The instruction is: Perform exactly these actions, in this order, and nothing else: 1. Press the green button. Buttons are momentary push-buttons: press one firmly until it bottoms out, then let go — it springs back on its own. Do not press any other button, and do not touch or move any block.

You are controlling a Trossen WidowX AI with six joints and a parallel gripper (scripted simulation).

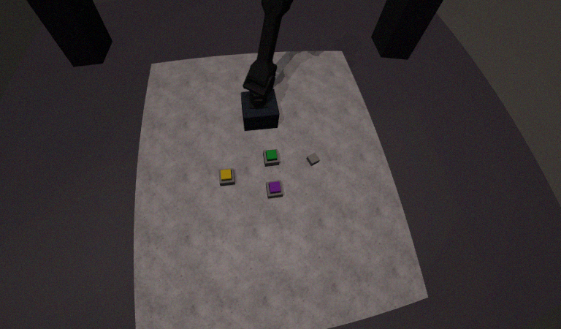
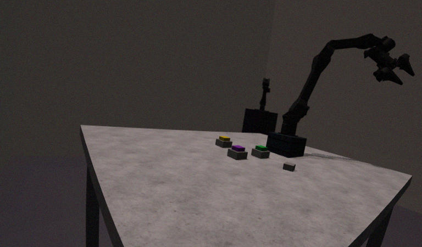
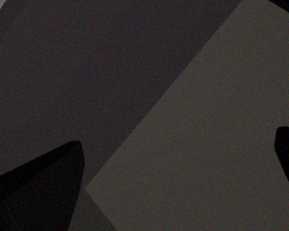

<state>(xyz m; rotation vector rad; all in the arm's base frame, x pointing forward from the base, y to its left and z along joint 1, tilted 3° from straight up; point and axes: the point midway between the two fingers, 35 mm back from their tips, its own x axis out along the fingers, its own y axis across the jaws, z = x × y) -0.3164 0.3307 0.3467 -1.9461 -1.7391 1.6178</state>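
Now: gripper tip 53 cm short of the green button, 31 cm to the left of it and 37 cm above it. Also, from my gripper tip: purple button 64 cm ahead, 31 cm to the right, 37 cm below; then small grey block 54 cm ahead, 17 cm to the right, 39 cm below; then yellow button 59 cm ahead, 46 cm to the right, 37 cm below.
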